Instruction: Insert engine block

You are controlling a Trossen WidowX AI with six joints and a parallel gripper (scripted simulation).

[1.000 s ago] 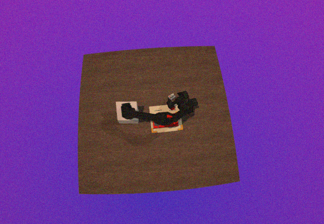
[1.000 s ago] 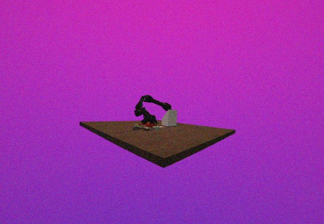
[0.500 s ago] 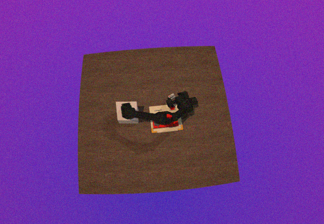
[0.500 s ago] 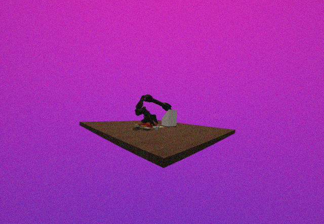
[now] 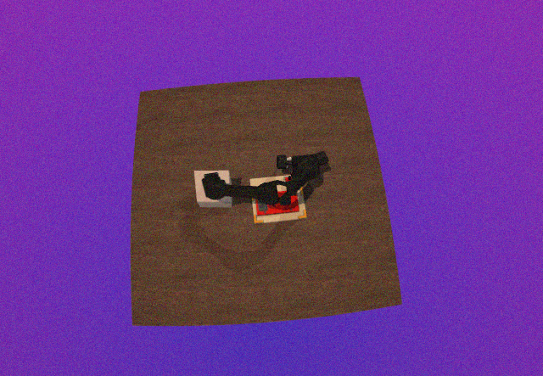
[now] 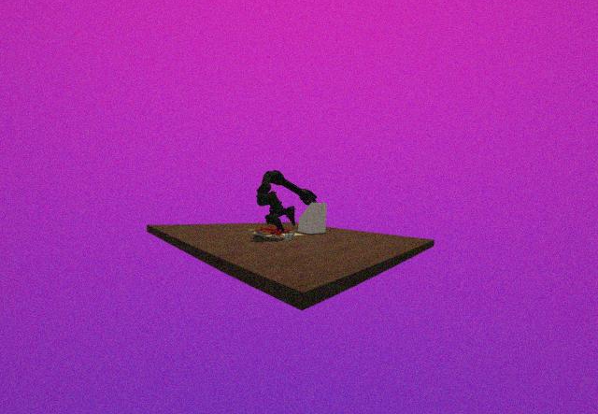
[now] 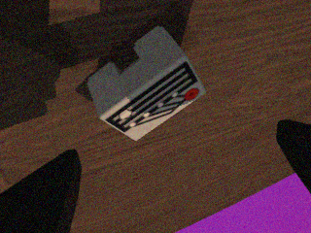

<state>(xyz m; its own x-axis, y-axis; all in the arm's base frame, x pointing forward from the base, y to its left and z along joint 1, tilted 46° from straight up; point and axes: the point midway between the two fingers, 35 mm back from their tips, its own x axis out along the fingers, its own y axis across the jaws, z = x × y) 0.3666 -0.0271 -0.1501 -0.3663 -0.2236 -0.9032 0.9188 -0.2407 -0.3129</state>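
My gripper tip is 40 mm above the engine block.
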